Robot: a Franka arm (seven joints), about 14 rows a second.
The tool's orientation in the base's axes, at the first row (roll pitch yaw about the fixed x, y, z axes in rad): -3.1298 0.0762 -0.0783
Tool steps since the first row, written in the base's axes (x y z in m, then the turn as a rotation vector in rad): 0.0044 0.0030 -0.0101 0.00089 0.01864 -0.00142; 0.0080 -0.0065 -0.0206 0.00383 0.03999 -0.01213; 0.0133 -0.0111 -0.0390 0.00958 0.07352 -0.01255; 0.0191 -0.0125 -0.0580 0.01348 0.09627 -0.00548; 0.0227 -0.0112 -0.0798 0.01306 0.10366 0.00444; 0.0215 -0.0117 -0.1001 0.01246 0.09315 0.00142; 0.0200 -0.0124 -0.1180 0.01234 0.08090 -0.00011; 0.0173 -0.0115 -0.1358 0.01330 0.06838 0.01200; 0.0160 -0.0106 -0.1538 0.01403 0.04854 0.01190; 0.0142 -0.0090 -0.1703 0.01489 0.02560 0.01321
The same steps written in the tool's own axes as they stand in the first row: 0.0049 -0.0032 0.0098 -0.00046 -0.01863 0.00168; 0.0100 0.0061 0.0198 0.00161 -0.04002 0.01252; 0.0171 0.0105 0.0377 0.00474 -0.07389 0.01310; 0.0244 0.0116 0.0562 0.00631 -0.09696 0.00616; 0.0295 0.0103 0.0777 0.00456 -0.10441 -0.00357; 0.0299 0.0111 0.0980 0.00501 -0.09385 -0.00070; 0.0298 0.0122 0.1159 0.00597 -0.08162 0.00062; 0.0284 0.0117 0.1339 0.00697 -0.06935 -0.01175; 0.0284 0.0111 0.1520 0.00925 -0.04963 -0.01206; 0.0278 0.0099 0.1686 0.01180 -0.02685 -0.01383
